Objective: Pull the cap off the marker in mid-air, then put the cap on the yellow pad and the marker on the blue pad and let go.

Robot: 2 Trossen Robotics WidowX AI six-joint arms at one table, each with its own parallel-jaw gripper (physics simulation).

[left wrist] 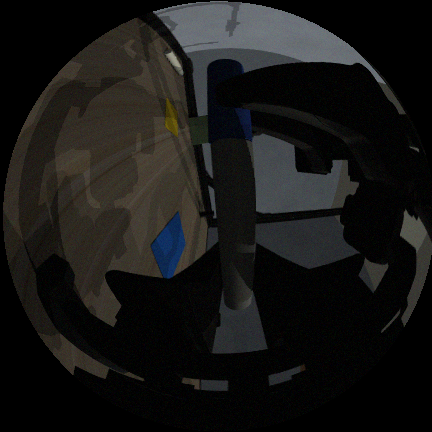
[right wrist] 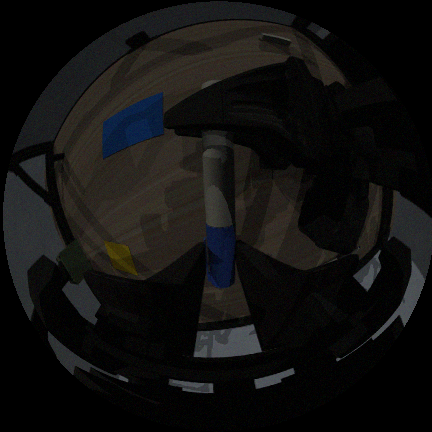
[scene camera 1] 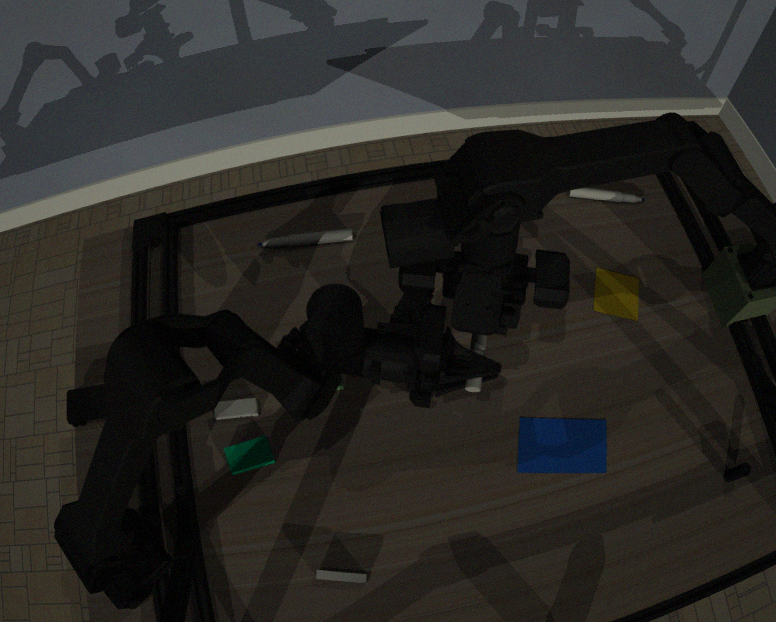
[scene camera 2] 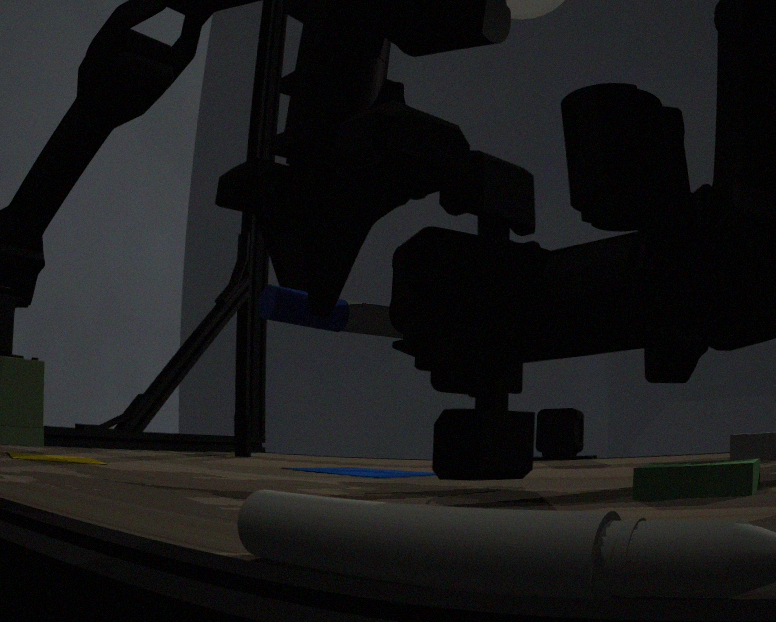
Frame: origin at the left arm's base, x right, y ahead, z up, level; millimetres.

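Seen in the pictures: left gripper, fingertip midpoint: (left wrist: 234, 245) (right wrist: 169, 124) (scene camera 1: 499, 371) (scene camera 2: 398, 331); right gripper, fingertip midpoint: (left wrist: 219, 105) (right wrist: 219, 246) (scene camera 2: 309, 317); left arm's base at its link origin: (scene camera 1: 117, 556); right arm's base at its link origin: (right wrist: 64, 270) (scene camera 1: 758, 270).
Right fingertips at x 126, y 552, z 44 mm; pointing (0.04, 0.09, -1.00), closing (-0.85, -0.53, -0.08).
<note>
Offsets run from my right fingertips to a thing's top centre.
The marker's white barrel @(dz +12, dx +22, dy -37 mm) (scene camera 1: 473, 385) (scene camera 2: 369, 318) (left wrist: 232, 190) (right wrist: 219, 200) is in mid-air, its blue cap @(dz +15, dx -2, dy +3 mm) (scene camera 2: 278, 304) (left wrist: 226, 122) (right wrist: 220, 270) on one end with no gap showing. My right gripper (scene camera 2: 327, 307) (right wrist: 219, 246) is shut on the cap. My left gripper (scene camera 1: 487, 370) (left wrist: 234, 245) is shut on the barrel near its other end; its fingertips are hidden in scene camera 2. The yellow pad @(dz -97, dx +129, dy +202 mm) (scene camera 1: 616, 294) (scene camera 2: 55, 458) (left wrist: 171, 119) (right wrist: 121, 258) and the blue pad @(dz -97, dx +193, dy -44 mm) (scene camera 1: 561, 450) (scene camera 2: 362, 471) (left wrist: 170, 247) (right wrist: 132, 127) lie flat on the table.
Two more white markers @(dz -79, dx -282, dy -41 mm) (scene camera 1: 310, 239) @(dz -78, dx +25, dy +355 mm) (scene camera 1: 605, 195) lie along the table's far side. A green block @(dz -82, dx -110, dy -323 mm) (scene camera 1: 249, 454) and a white block @(dz -86, dx -169, dy -290 mm) (scene camera 1: 236, 408) lie at the left, another white block @(dz -76, dx +86, dy -361 mm) (scene camera 1: 341, 575) at the front. A green box (scene camera 1: 731, 291) stands at the right edge.
</note>
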